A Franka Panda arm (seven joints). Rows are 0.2 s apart.
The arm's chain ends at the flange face. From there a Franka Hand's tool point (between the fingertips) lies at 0.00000 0.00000 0.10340 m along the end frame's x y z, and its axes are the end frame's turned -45 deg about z.
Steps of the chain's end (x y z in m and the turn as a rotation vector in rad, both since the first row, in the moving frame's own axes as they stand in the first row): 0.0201, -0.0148, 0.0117, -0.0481, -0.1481, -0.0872; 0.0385, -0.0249, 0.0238, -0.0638, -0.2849, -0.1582; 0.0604, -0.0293, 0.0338, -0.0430, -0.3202, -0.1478; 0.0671, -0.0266, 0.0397, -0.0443, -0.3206, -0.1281; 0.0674, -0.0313, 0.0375, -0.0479, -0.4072, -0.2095
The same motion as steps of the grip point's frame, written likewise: 0.0101, -0.0029, 0.0104, 0.0707, -0.1387, -0.0872; 0.0185, -0.0043, 0.0194, 0.1563, -0.2466, -0.1582; 0.0359, 0.0041, 0.0285, 0.1960, -0.2568, -0.1478; 0.0388, 0.0105, 0.0343, 0.1954, -0.2580, -0.1281; 0.0350, 0.0036, 0.0290, 0.2541, -0.3218, -0.2095
